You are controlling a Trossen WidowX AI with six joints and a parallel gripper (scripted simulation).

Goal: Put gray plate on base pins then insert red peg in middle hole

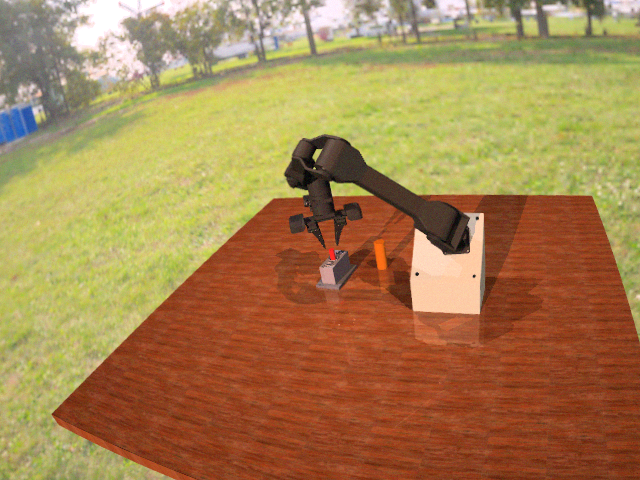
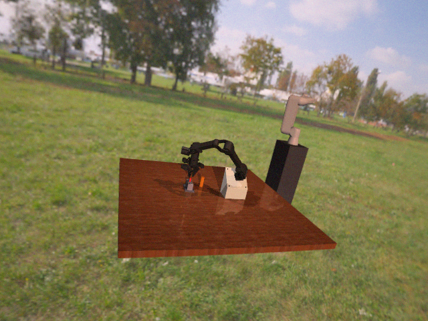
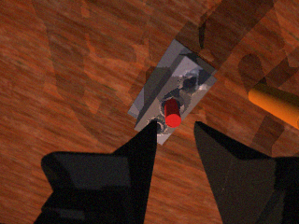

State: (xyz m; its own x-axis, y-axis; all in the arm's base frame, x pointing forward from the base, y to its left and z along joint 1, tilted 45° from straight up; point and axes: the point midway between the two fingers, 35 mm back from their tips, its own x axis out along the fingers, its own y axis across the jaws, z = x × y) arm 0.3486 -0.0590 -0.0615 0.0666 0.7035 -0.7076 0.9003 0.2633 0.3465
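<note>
Right now my gripper tip is 50 mm above the red peg. From my gripper tip the other things lie so: gray plate (50 mm below); then orange cylinder (120 mm behind, 60 mm to the right, 60 mm below); then base (90 mm below).
</note>
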